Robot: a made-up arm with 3 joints.
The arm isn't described. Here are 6 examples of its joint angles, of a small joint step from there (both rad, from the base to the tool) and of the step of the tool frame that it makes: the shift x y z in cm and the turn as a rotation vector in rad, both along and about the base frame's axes.
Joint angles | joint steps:
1: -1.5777 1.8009 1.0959 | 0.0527 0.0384 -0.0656
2: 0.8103 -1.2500 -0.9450 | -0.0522 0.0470 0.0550
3: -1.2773 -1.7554 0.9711 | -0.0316 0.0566 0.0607
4: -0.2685 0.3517 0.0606 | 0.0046 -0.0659 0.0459
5: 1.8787 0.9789 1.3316 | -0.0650 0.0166 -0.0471
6: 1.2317 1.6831 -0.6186 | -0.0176 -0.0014 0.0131
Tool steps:
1: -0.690 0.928 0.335 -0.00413 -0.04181 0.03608
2: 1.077 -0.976 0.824 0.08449 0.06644 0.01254
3: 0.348 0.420 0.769 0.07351 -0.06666 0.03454
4: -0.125 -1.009 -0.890 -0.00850 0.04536 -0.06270
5: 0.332 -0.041 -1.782 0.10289 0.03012 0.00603
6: 0.031 0.278 0.128 0.00563 -0.00432 0.00298
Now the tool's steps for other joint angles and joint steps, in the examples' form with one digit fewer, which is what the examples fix.
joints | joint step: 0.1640 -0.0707 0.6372 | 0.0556 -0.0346 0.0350
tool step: -0.55 -1.01 -0.47 -0.0497 0.0205 -0.0423
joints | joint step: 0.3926 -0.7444 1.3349 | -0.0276 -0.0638 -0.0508
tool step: 0.18 0.45 0.09 0.0179 -0.0743 -0.0389
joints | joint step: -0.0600 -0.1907 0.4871 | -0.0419 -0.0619 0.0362
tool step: -0.78 -0.34 -0.51 0.0596 0.0297 -0.0601
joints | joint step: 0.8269 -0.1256 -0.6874 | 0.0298 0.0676 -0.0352
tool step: 0.22 0.94 -0.70 -0.0446 0.0364 0.0626
